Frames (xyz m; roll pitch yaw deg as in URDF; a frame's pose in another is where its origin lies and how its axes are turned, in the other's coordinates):
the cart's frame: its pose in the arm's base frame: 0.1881 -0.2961 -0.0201 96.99 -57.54 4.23
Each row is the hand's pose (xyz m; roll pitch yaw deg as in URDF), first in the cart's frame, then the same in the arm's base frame.
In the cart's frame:
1: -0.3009 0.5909 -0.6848 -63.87 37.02 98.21
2: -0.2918 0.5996 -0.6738 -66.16 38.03 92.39
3: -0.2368 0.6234 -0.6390 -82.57 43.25 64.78
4: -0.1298 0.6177 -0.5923 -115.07 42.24 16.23
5: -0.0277 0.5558 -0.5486 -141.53 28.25 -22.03
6: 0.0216 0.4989 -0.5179 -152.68 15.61 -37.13
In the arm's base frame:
1: -0.5814 0.2564 0.0855 -141.93 -21.35 151.65
2: -0.5818 0.2444 0.0971 -139.75 -25.58 149.36
3: -0.5659 0.2080 0.1539 -127.97 -41.12 131.45
4: -0.4958 0.1674 0.2381 -90.26 -48.93 82.00
5: -0.3823 0.1399 0.2884 -66.59 -32.95 41.66
6: -0.3035 0.1221 0.2977 -64.62 -20.84 25.42

